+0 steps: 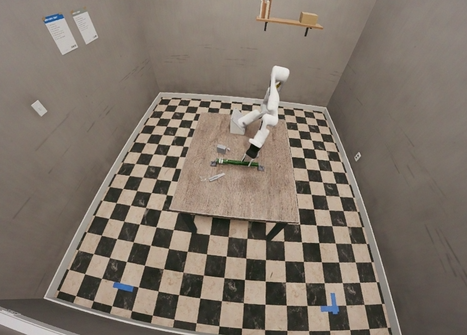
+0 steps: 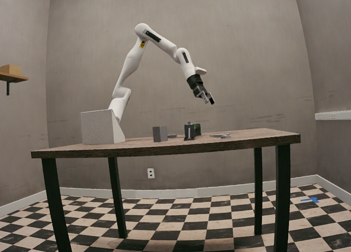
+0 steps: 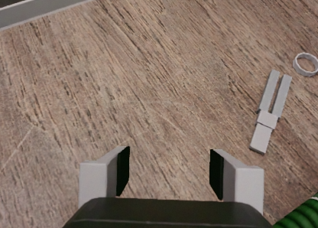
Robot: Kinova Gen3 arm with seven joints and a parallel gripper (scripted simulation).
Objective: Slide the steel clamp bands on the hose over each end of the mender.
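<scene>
The grey flat tool lies 19 cm to the right of my hand, 18 cm below it and 6 cm ahead of it. From my hand the other things lie so: grey block (23 cm to the right, 19 cm behind, 15 cm below).
</scene>
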